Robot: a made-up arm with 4 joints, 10 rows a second.
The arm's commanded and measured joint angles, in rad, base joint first. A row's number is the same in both.
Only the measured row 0 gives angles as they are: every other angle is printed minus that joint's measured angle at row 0.
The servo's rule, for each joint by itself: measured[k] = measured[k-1] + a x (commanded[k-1-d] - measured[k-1]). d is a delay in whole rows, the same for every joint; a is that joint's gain. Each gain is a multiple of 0.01, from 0.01 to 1. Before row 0 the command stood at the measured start. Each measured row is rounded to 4 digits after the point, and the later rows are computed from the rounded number. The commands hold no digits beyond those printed.
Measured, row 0:
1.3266, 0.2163, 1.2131, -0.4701
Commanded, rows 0 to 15:
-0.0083, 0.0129, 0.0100, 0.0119
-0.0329, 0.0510, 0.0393, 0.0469
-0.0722, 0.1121, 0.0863, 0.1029
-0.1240, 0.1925, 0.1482, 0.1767
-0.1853, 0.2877, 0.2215, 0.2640
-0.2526, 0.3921, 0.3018, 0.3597
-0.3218, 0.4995, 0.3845, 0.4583
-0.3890, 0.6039, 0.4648, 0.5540
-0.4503, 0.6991, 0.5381, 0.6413
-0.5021, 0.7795, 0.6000, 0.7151
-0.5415, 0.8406, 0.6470, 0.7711
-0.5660, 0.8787, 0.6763, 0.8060
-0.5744, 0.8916, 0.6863, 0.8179
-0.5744, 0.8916, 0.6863, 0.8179
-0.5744, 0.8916, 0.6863, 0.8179
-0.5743, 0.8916, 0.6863, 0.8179
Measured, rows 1 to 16:
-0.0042, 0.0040, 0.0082, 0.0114
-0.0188, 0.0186, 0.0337, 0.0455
-0.0460, 0.0476, 0.0768, 0.1006
-0.0858, 0.0925, 0.1353, 0.1737
-0.1365, 0.1530, 0.2060, 0.2604
-0.1957, 0.2271, 0.2846, 0.3557
-0.2600, 0.3115, 0.3665, 0.4542
-0.3258, 0.4021, 0.4471, 0.5500
-0.3893, 0.4942, 0.5217, 0.6376
-0.4468, 0.5826, 0.5859, 0.7120
-0.4951, 0.6626, 0.6360, 0.7687
-0.5313, 0.7296, 0.6690, 0.8045
-0.5533, 0.7798, 0.6832, 0.8174
-0.5641, 0.8145, 0.6857, 0.8179
-0.5694, 0.8384, 0.6862, 0.8179
-0.5719, 0.8549, 0.6863, 0.8179
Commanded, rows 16 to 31:
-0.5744, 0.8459, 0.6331, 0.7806
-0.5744, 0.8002, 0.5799, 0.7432
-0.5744, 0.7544, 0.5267, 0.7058
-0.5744, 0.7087, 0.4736, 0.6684
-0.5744, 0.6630, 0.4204, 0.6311
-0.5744, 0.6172, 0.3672, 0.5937
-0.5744, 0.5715, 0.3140, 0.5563
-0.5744, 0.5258, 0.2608, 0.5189
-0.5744, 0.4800, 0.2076, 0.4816
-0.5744, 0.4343, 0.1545, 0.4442
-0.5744, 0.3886, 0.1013, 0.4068
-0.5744, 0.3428, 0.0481, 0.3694
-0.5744, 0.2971, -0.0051, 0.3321
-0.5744, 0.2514, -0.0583, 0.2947
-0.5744, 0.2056, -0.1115, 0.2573
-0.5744, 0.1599, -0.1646, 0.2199
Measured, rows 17 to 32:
-0.5732, 0.8521, 0.6427, 0.7821
-0.5738, 0.8360, 0.5912, 0.7448
-0.5741, 0.8107, 0.5383, 0.7074
-0.5743, 0.7791, 0.4852, 0.6700
-0.5744, 0.7431, 0.4321, 0.6327
-0.5744, 0.7041, 0.3789, 0.5953
-0.5744, 0.6630, 0.3257, 0.5579
-0.5744, 0.6205, 0.2725, 0.5205
-0.5744, 0.5769, 0.2193, 0.4832
-0.5744, 0.5327, 0.1662, 0.4458
-0.5744, 0.4880, 0.1130, 0.4084
-0.5744, 0.4430, 0.0598, 0.3710
-0.5744, 0.3978, 0.0066, 0.3337
-0.5744, 0.3524, -0.0466, 0.2963
-0.5744, 0.3069, -0.0998, 0.2589
-0.5744, 0.2613, -0.1529, 0.2215

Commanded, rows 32 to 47:
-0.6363, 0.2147, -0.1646, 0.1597
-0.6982, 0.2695, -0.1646, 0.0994
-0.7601, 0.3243, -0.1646, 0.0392
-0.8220, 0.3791, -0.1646, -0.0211
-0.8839, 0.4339, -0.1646, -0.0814
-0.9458, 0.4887, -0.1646, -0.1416
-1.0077, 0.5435, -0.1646, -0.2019
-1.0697, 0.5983, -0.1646, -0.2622
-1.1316, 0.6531, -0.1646, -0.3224
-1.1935, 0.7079, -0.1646, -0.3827
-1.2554, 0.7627, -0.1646, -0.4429
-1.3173, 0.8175, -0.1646, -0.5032
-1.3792, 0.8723, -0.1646, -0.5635
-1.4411, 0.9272, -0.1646, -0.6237
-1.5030, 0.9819, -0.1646, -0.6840
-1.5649, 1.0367, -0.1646, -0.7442
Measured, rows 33 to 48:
-0.6060, 0.2469, -0.1625, 0.1622
-0.6530, 0.2539, -0.1642, 0.1019
-0.7076, 0.2757, -0.1645, 0.0417
-0.7659, 0.3078, -0.1646, -0.0186
-0.8261, 0.3469, -0.1646, -0.0789
-0.8871, 0.3909, -0.1646, -0.1391
-0.9486, 0.4382, -0.1646, -0.1994
-1.0104, 0.4878, -0.1646, -0.2597
-1.0722, 0.5390, -0.1646, -0.3199
-1.1341, 0.5914, -0.1646, -0.3802
-1.1960, 0.6445, -0.1646, -0.4404
-1.2579, 0.6981, -0.1646, -0.5007
-1.3198, 0.7521, -0.1646, -0.5610
-1.3817, 0.8064, -0.1646, -0.6212
-1.4436, 0.8608, -0.1646, -0.6815
-1.5055, 0.9153, -0.1646, -0.7417

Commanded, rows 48 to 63:
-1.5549, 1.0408, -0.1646, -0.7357
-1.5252, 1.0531, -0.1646, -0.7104
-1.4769, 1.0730, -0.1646, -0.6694
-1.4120, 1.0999, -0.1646, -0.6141
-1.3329, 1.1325, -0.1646, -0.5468
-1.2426, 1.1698, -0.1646, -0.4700
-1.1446, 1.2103, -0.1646, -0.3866
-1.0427, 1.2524, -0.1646, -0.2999
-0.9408, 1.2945, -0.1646, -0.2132
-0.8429, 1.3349, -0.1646, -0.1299
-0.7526, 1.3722, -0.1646, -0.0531
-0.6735, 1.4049, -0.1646, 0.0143
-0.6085, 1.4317, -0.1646, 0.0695
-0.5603, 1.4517, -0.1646, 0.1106
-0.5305, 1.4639, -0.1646, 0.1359
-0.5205, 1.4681, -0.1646, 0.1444
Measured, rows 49 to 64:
-1.5307, 0.9542, -0.1646, -0.7359
-1.5279, 0.9849, -0.1646, -0.7114
-1.5019, 1.0122, -0.1646, -0.6711
-1.4561, 1.0394, -0.1646, -0.6164
-1.3933, 1.0683, -0.1646, -0.5496
-1.3164, 1.0998, -0.1646, -0.4732
-1.2288, 1.1341, -0.1646, -0.3901
-1.1339, 1.1708, -0.1646, -0.3035
-1.0354, 1.2091, -0.1646, -0.2168
-0.9372, 1.2481, -0.1646, -0.1334
-0.8431, 1.2866, -0.1646, -0.0563
-0.7566, 1.3233, -0.1646, 0.0115
-0.6811, 1.3569, -0.1646, 0.0672
-0.6195, 1.3863, -0.1646, 0.1089
-0.5741, 1.4104, -0.1646, 0.1348
-0.5468, 1.4283, -0.1646, 0.1440

